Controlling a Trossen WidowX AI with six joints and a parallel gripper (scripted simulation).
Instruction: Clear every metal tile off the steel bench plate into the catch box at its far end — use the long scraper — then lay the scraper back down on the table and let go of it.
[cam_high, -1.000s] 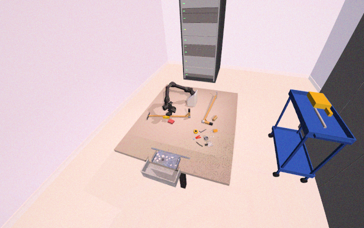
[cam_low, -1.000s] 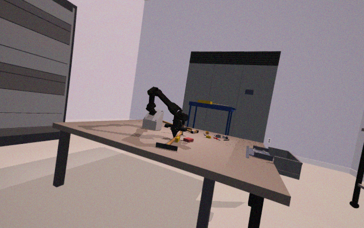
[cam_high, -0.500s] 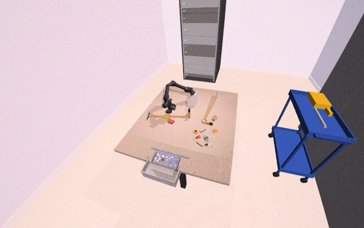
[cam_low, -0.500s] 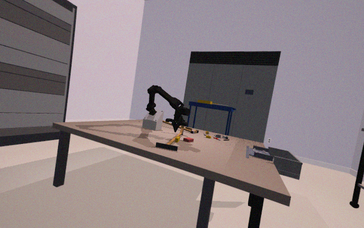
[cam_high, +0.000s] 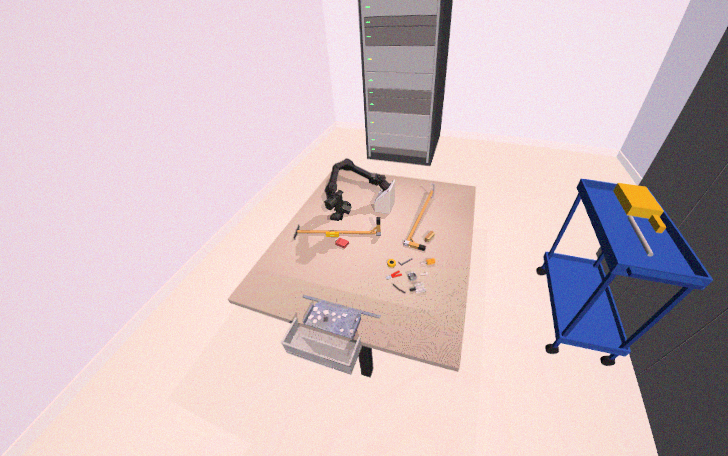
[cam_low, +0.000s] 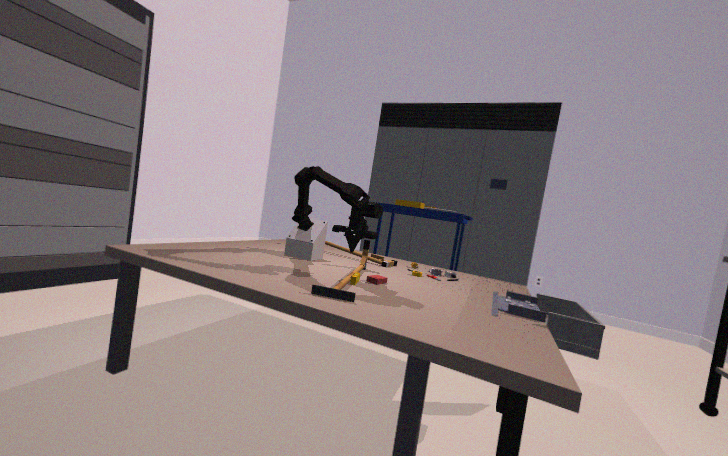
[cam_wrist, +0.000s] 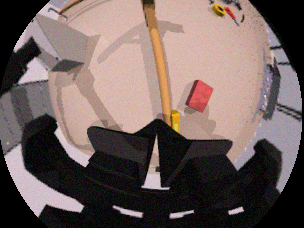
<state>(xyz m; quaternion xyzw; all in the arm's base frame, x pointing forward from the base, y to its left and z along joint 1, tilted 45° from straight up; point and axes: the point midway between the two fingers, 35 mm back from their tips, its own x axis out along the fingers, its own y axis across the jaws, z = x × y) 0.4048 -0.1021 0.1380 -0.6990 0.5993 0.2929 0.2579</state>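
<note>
My gripper tip is 4 cm above the long scraper, 3 cm short of it and 2 cm to the left of it. Also, from my gripper tip: yellow tape roll (42 cm to the left, 15 cm ahead, 10 cm below); yellow block (8 cm below, 7 cm ahead, 4 cm to the right); red block (11 cm ahead, 10 cm below, 5 cm to the left).
</note>
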